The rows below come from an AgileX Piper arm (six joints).
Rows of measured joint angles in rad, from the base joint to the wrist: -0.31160, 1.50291, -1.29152, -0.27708, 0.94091, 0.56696; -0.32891, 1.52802, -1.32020, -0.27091, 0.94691, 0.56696; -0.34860, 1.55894, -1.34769, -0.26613, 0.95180, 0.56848; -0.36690, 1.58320, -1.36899, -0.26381, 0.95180, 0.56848; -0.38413, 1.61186, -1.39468, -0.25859, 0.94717, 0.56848; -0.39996, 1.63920, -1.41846, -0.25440, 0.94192, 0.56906; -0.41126, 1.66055, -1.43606, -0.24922, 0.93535, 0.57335; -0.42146, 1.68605, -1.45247, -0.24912, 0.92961, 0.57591; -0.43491, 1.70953, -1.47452, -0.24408, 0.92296, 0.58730; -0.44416, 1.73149, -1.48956, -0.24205, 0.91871, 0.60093; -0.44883, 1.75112, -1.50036, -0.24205, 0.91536, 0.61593
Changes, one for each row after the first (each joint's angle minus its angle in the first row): -0.01731, 0.02511, -0.02868, 0.00617, 0.00600, 0.00000; -0.03700, 0.05603, -0.05617, 0.01095, 0.01089, 0.00152; -0.05530, 0.08029, -0.07747, 0.01327, 0.01089, 0.00152; -0.07253, 0.10895, -0.10316, 0.01849, 0.00626, 0.00152; -0.08836, 0.13629, -0.12694, 0.02268, 0.00101, 0.00210; -0.09966, 0.15764, -0.14454, 0.02786, -0.00556, 0.00639; -0.10986, 0.18314, -0.16095, 0.02796, -0.01130, 0.00895; -0.12331, 0.20662, -0.18300, 0.03300, -0.01795, 0.02034; -0.13256, 0.22858, -0.19804, 0.03503, -0.02220, 0.03397; -0.13723, 0.24821, -0.20884, 0.03503, -0.02555, 0.04897
